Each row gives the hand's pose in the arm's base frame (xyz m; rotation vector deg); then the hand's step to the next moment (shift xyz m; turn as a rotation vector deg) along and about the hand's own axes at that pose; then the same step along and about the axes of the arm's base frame.
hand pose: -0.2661 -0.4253 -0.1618 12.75 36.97 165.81
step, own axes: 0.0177 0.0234 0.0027 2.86 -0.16 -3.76
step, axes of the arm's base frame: -0.0198 -0.0163 0.0144 -3.45 -0.83 -3.13
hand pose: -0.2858 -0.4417 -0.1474 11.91 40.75 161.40
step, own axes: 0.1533 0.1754 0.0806 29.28 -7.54 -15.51
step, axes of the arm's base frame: -0.1648 -0.0750 0.1673 -29.80 6.91 -14.80
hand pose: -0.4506 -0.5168 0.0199 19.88 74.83 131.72
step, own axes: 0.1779 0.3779 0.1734 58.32 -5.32 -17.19
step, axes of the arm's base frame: -0.1804 0.0547 0.4111 -56.04 19.64 -14.11
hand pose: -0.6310 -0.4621 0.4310 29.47 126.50 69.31
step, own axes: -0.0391 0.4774 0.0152 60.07 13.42 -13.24
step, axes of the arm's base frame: 0.0692 0.2347 0.4120 -53.70 32.86 -0.34
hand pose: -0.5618 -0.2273 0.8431 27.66 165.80 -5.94
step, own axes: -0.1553 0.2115 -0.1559 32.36 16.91 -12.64
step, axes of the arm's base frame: 0.1834 0.1669 0.1779 -26.80 27.41 4.85
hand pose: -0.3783 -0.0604 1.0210 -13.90 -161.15 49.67
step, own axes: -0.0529 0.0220 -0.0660 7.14 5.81 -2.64
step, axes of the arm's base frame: 0.0684 0.0424 0.0341 -5.74 7.66 -0.23
